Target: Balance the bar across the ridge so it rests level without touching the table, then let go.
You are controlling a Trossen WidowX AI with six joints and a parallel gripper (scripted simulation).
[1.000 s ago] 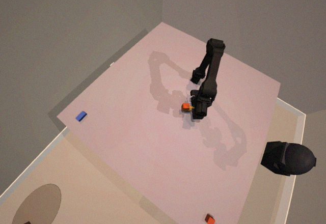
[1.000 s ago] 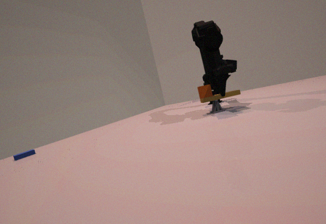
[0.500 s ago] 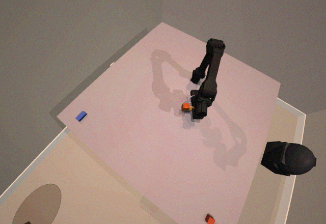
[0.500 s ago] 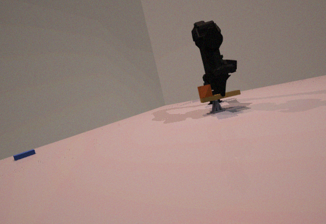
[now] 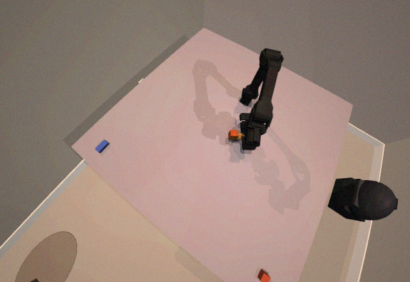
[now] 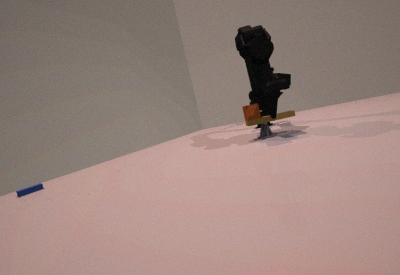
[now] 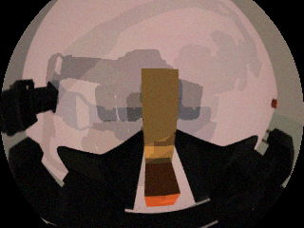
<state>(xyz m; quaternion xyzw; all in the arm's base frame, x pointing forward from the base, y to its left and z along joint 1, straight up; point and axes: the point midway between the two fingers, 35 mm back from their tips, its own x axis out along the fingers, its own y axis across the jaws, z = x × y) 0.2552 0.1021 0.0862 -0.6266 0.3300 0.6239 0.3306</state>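
My gripper tip is now 30 mm to the left of the bar, 20 mm below it and 20 mm short of it. Also, from my gripper tip: red block (480 mm ahead, 400 mm to the left, 40 mm below); blue block (600 mm to the right, 480 mm ahead, 40 mm below).
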